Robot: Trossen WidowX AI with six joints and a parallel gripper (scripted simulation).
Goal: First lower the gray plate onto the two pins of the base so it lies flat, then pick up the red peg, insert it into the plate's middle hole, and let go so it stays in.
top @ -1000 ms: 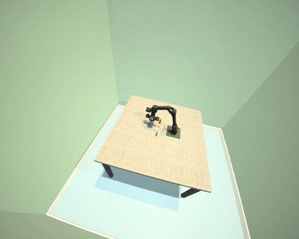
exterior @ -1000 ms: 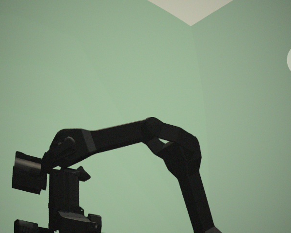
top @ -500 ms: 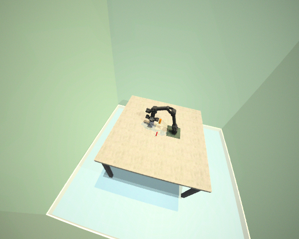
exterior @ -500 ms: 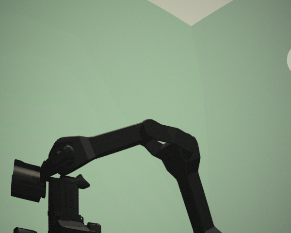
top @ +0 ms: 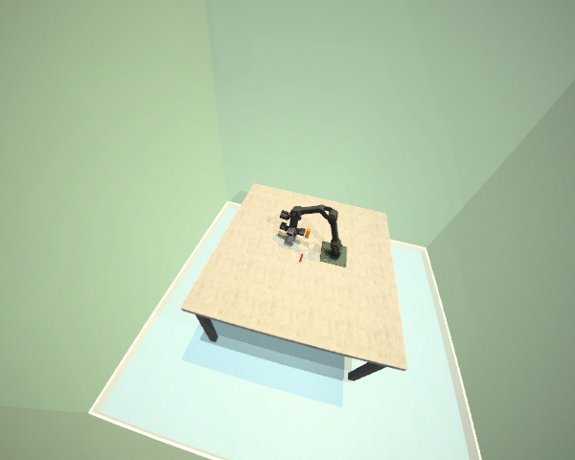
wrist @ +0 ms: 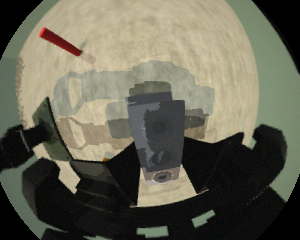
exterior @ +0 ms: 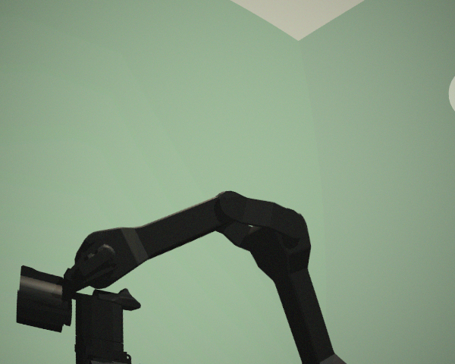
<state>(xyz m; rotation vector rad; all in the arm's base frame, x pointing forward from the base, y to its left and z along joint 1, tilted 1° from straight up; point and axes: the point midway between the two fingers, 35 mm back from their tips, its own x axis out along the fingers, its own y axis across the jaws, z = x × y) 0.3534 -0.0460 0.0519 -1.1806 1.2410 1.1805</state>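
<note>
My gripper tip is now 30 mm below the gray plate. From my gripper tip the other things lie so: red peg (180 mm to the left, 120 mm behind, 10 mm above); orange cylinder (120 mm behind, 60 mm to the right, 10 mm above).
</note>
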